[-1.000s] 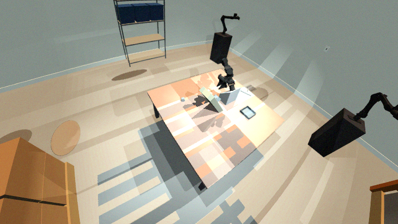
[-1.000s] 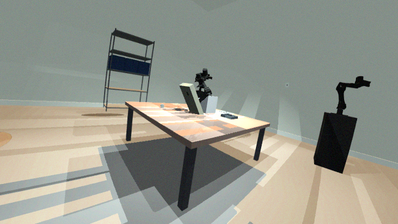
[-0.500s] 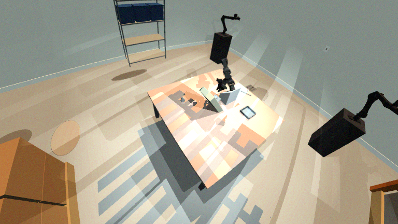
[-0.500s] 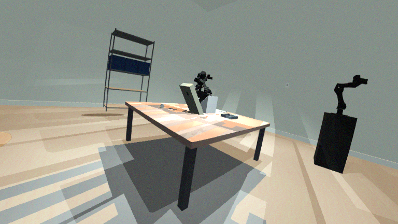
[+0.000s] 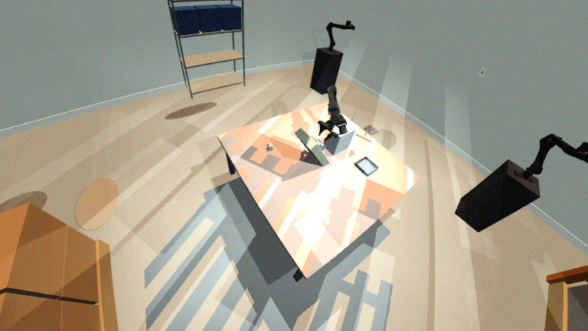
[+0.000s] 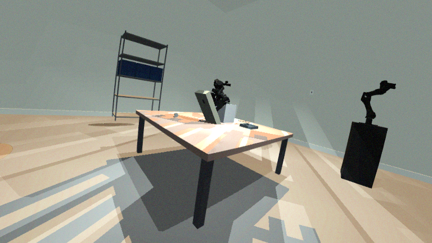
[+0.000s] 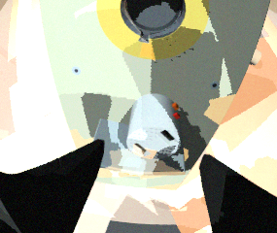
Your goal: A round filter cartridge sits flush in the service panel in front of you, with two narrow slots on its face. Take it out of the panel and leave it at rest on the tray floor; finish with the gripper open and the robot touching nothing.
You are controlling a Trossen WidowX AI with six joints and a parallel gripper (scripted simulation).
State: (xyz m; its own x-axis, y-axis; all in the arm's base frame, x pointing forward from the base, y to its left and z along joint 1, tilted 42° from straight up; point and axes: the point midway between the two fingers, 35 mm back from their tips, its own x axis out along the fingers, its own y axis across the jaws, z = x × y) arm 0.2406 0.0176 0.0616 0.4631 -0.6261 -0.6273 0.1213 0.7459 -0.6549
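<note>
Right now my gripper tip is 20 mm short of the round grey filter cartridge and 40 mm above it. Also, from my gripper tip: service panel 60 mm ahead, 60 mm below; dark tray 300 mm behind, 310 mm to the left, 220 mm below.
</note>
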